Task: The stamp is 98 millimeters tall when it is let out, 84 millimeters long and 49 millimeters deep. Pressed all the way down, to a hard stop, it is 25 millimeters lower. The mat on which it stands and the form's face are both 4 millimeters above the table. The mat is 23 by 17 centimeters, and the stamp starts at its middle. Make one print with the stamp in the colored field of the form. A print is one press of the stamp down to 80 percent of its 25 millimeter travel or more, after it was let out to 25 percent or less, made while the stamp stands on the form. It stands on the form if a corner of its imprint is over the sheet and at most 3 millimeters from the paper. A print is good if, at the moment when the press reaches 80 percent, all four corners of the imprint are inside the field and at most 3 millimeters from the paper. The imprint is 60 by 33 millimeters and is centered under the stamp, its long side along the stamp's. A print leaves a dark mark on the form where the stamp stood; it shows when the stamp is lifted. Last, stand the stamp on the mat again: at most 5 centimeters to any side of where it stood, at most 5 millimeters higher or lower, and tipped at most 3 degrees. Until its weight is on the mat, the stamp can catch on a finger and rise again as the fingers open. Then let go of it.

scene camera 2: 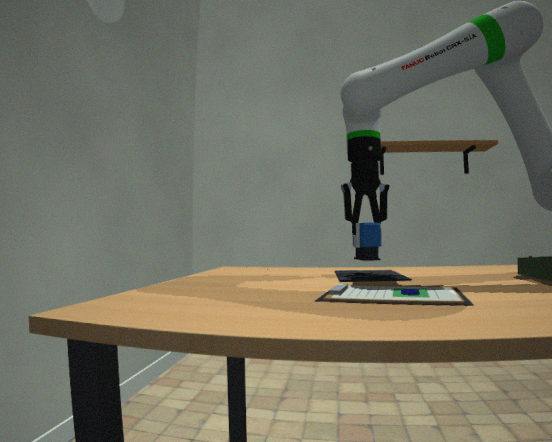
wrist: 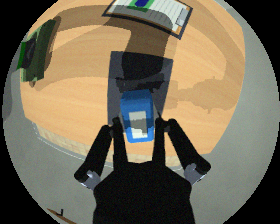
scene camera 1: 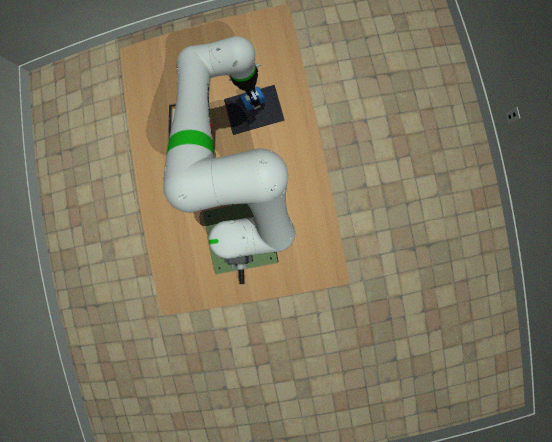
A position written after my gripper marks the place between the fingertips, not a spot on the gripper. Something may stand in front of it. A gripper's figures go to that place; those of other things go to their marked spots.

Labels:
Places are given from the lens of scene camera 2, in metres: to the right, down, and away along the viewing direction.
my gripper (scene camera 2: 366,247): 0.24, 0.07, 0.93
blue stamp (scene camera 2: 370,234): 0.24, 0.04, 0.89
form (scene camera 2: 344,293): 0.12, 0.13, 0.62
The marked spots on the form and the blue stamp are 0.31 m apart.

